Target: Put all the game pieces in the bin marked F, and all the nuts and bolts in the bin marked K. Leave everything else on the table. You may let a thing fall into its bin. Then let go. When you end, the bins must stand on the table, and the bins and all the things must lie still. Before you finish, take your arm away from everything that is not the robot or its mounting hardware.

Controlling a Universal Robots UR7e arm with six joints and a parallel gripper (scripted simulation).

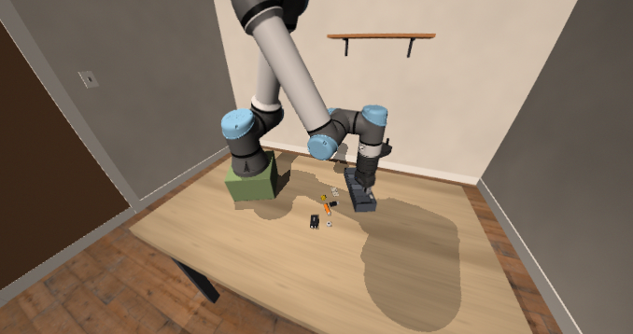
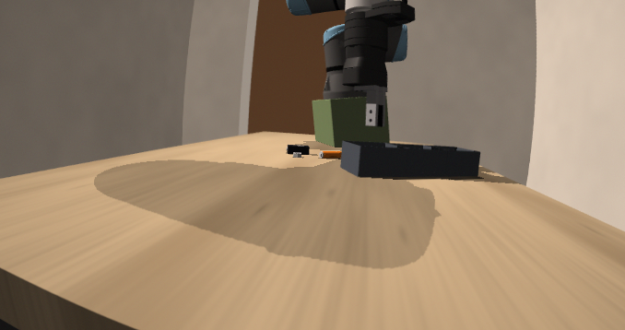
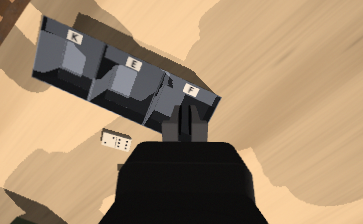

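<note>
My hand is 5 cm past the dark bin row, 7 cm to the right of it and 7 cm above it. From my hand the other things lie so: orange battery (13 cm behind, 10 cm to the right, 9 cm below); white domino (14 cm behind, 1 cm to the left, 9 cm below); black USB stick (11 cm behind, 6 cm to the right, 9 cm below).
</note>
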